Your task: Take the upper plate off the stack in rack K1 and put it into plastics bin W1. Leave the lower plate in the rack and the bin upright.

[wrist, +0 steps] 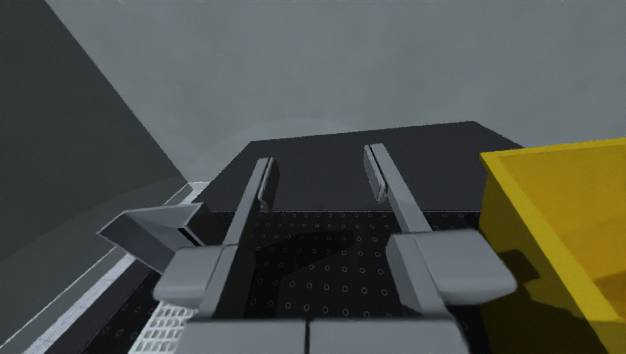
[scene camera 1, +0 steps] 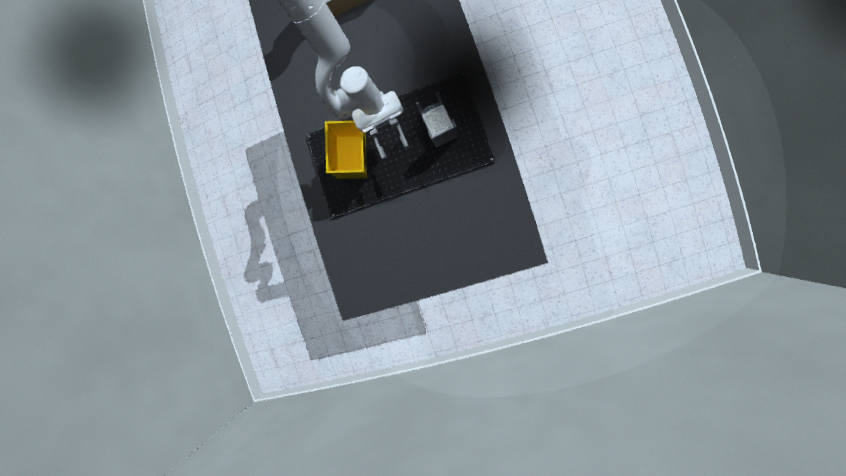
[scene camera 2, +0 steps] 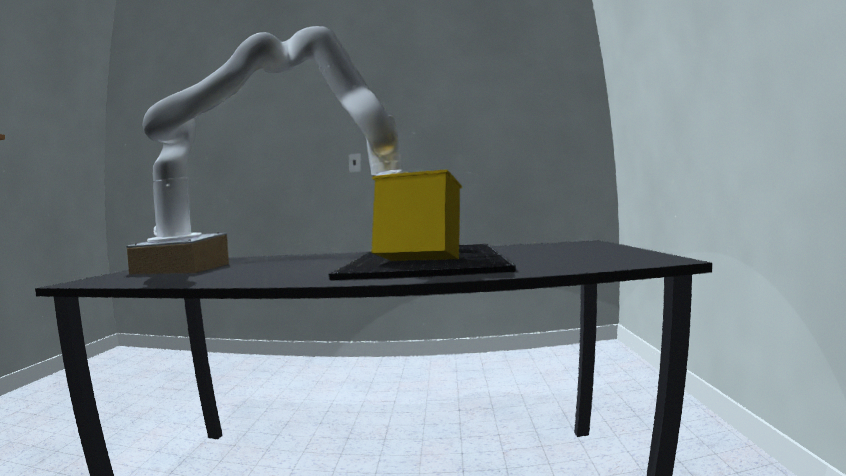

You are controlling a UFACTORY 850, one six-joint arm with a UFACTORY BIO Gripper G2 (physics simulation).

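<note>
Yellow bin W1 point(scene camera 1: 346, 152) point(scene camera 2: 409, 216) point(wrist: 530, 250) stands on the board left of my gripper in scene camera 1. Its inner floor shows no plate. In scene camera 2 its lower edge looks skewed, as if slightly tilted or raised. My gripper point(scene camera 1: 394, 151) point(wrist: 322, 165) is shut to its narrow stand, with a gap between the fingers and nothing in it. It is close beside the bin wall. Grey rack K1 point(scene camera 1: 444, 140) point(wrist: 145, 235) is on its other side, with a white plate point(scene camera 1: 438, 120) point(wrist: 165, 327) in it. I cannot tell whether one or two plates are there. The rack is hidden in scene camera 2.
The black perforated board point(scene camera 1: 449, 159) point(scene camera 2: 491, 263) point(wrist: 330, 280) lies on the dark table point(scene camera 1: 443, 236) point(scene camera 2: 591, 260). The arm stands on a brown block point(scene camera 2: 177, 257) at the table's other end. The arm's last part stands behind the bin in scene camera 2.
</note>
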